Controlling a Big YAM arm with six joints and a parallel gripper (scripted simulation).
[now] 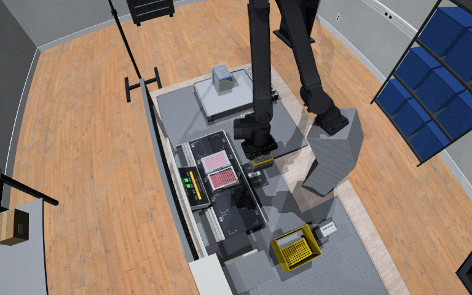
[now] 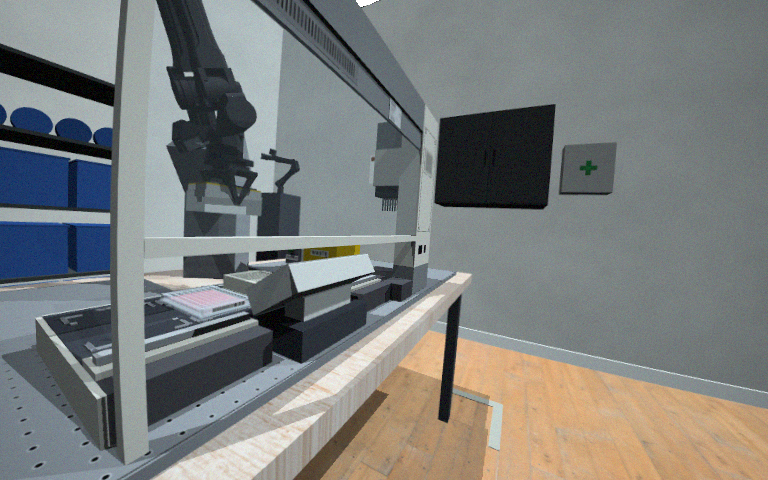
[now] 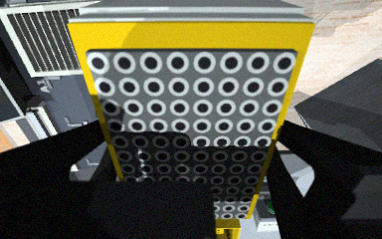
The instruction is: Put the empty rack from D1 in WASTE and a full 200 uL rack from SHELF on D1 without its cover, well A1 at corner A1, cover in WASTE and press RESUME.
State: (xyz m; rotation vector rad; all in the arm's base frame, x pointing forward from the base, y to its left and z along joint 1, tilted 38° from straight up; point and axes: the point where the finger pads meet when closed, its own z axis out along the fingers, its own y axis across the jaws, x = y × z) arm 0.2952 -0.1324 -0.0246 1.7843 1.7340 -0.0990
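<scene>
The spare nest lies 230 mm below my hand. Also, from my hand: clear tip-rack cover: 350 mm to the left, 190 mm below, 30 mm ahead; pink plate: 180 mm below, 140 mm ahead, 130 mm to the right; frame bar: 350 mm ahead, 70 mm below.
</scene>
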